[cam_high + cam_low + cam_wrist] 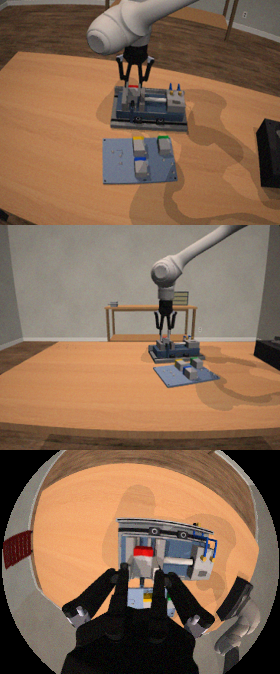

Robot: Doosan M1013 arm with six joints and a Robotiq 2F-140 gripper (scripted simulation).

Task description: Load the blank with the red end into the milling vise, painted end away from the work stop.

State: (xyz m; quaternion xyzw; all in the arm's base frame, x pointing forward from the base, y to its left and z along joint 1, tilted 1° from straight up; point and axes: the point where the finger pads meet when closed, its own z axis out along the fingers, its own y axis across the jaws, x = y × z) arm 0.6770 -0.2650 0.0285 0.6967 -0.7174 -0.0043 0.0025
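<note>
Now: hand 30 mm short of the fixed jaw and 60 mm above it. The rest, counted from my hand: yellow-ended blank 30 mm behind, 190 mm to the left, 110 mm below; then milling vise 70 mm behind, 90 mm below; then hose block 170 mm behind, 10 mm to the left, 60 mm below.
</note>
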